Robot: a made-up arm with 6 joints.
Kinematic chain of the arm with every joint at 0, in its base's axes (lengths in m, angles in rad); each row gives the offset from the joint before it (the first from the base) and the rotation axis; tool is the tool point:
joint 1: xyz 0 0 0.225 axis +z
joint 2: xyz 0 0.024 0 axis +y
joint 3: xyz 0 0 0.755 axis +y
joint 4: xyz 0 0 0.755 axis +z
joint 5: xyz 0 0 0 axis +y
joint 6: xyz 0 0 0.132 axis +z
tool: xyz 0 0 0
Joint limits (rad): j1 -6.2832..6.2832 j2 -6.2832..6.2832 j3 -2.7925..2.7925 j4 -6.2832..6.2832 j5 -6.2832..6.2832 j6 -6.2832..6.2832
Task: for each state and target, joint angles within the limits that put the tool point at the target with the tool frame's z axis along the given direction. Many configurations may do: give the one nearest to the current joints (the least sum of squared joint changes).
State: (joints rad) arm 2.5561 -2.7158 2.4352 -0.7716 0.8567 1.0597
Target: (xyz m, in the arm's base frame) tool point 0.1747 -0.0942 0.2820 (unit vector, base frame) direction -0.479 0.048 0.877
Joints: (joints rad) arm 2.8348 -3.1905 2.7904 0.1268 0.8970 1.0597
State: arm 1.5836 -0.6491 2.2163 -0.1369 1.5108 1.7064
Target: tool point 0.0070 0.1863 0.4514 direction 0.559 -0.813 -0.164
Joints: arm 1.7146 -0.4298 2.6200 -0.5936 2.2461 1.7064
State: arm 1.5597 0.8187 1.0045 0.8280 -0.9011 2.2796
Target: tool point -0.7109 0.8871 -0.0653 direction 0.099 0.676 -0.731
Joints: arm 2.2854 0.9888 1.5201 1.7104 -0.5498 2.2796
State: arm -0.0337 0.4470 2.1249 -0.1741 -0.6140 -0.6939
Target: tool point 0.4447 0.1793 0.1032 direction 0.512 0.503 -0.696
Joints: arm 0.2299 0.3400 2.6136 -0.6687 -0.6460 -0.6939
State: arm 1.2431 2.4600 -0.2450 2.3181 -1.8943 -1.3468
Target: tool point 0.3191 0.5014 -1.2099 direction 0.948 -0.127 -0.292
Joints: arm 1.1692 2.8690 -0.2087 1.4739 -1.1851 -1.3468
